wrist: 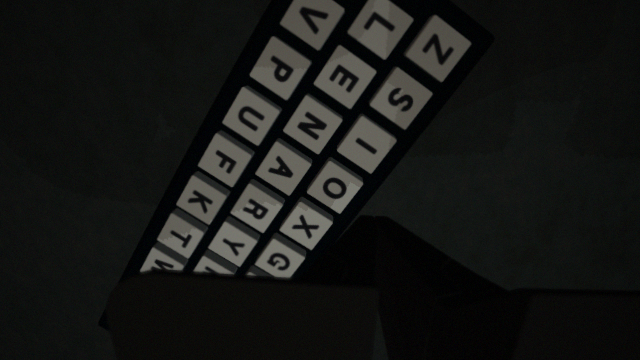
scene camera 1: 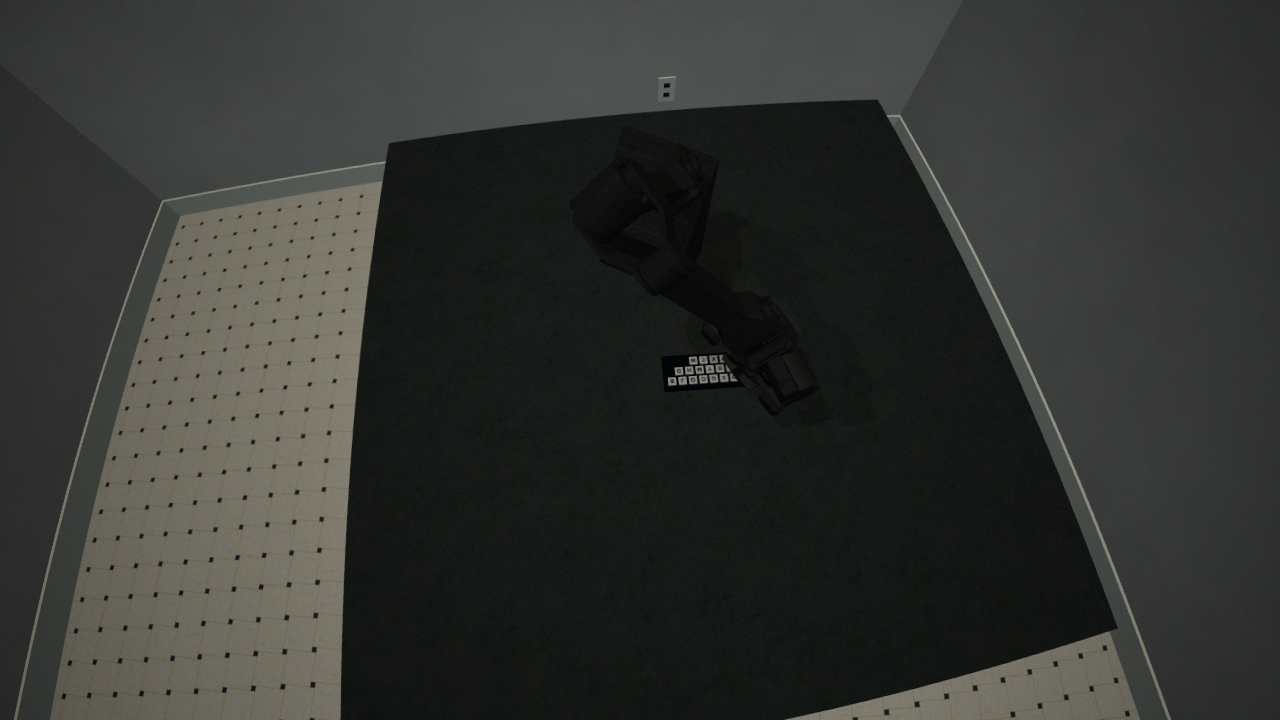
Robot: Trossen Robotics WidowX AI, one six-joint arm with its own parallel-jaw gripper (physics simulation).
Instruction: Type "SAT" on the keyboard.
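Where they show: gripper, fingertip midpoint: (wrist: 371, 230) (scene camera 1: 739, 378); arm's base, link origin: (scene camera 1: 682, 176).
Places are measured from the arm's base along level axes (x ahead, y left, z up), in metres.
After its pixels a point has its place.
The black keyboard (scene camera 1: 702, 370) {y -0.071, x 0.264, z -0.207 m} (wrist: 296, 145) {y -0.013, x 0.283, z -0.212 m} with pale keys lies on the dark table; the gripper end of the arm covers its right part in the scene view. In the wrist view it runs diagonally, with the S key (wrist: 401, 97) {y 0.013, x 0.313, z -0.207 m} in an outer row, the A key (wrist: 283, 167) {y -0.020, x 0.280, z -0.207 m} in the middle row and the T key (wrist: 181, 235) {y -0.059, x 0.246, z -0.207 m} in the other outer row. My gripper (wrist: 371, 230) {y -0.025, x 0.313, z -0.185 m} is shut and empty. Its tips show beside the keyboard edge near X and G; their height is unclear. The gripper's dark body hides the keyboard's lower end there.
The dark table top (scene camera 1: 554, 537) {y -0.425, x 0.426, z -0.223 m} bears the arm's base block (scene camera 1: 644, 147) {y -0.039, x -0.072, z 0.017 m} near its back edge. The arm reaches from there toward the keyboard. Tiled floor (scene camera 1: 232, 402) runs along the left side. A wall outlet (scene camera 1: 666, 88) is behind the table, and walls stand behind and at the sides.
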